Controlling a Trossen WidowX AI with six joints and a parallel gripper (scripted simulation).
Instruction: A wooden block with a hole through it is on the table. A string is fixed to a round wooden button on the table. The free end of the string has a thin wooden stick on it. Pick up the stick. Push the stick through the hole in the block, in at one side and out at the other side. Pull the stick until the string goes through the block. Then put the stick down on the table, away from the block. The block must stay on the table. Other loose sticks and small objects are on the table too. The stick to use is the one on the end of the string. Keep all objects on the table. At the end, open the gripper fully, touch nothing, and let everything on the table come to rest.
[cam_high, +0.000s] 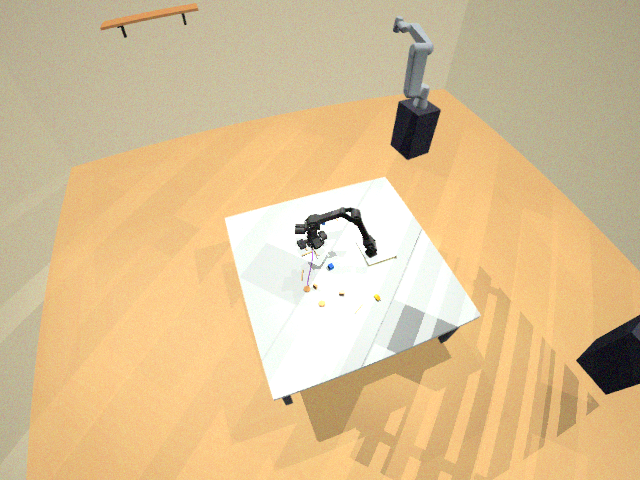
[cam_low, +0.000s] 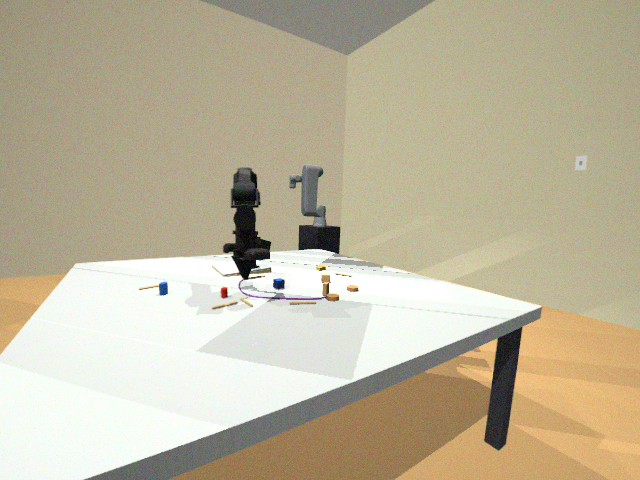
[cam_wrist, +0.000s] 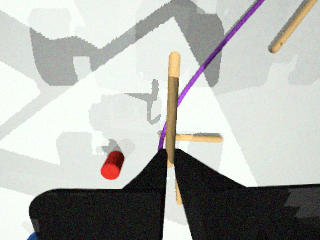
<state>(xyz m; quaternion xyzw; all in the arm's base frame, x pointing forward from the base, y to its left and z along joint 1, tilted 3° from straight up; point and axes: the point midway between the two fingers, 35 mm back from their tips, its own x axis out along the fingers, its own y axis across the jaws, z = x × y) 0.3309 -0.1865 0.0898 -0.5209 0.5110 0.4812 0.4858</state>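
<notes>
The red cylinder lies 6 cm behind my gripper tip, 5 cm below it and 4 cm to the right of it. From my gripper tip the other things lie so: blue block: 16 cm to the left, 5 cm below, 5 cm behind; then round wooden button: 22 cm to the left, 15 cm ahead, 6 cm below; then thin wooden stick: 1 cm to the left.
</notes>
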